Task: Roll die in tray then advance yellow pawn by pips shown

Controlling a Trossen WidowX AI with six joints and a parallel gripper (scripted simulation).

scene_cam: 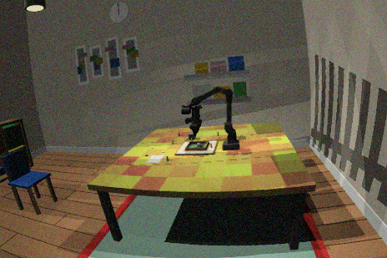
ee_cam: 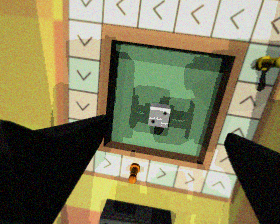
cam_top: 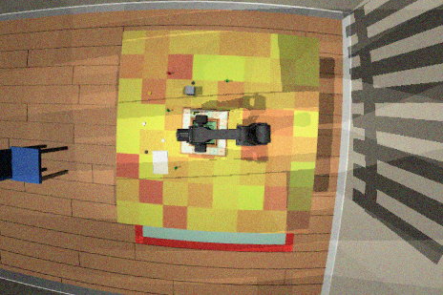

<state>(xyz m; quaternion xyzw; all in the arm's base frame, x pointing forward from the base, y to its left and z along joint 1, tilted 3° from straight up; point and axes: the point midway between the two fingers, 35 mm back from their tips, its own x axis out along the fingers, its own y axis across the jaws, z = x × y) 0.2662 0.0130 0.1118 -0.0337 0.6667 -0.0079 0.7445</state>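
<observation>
The yellow pawn lies 70 mm ahead of my gripper tip, 110 mm to the right of it and 80 mm below it. The rest, counted from my gripper tip: grey block (100 mm ahead, 250 mm to the right, 90 mm below); green tray (100 mm below); white die (10 mm behind, 80 mm below).
</observation>
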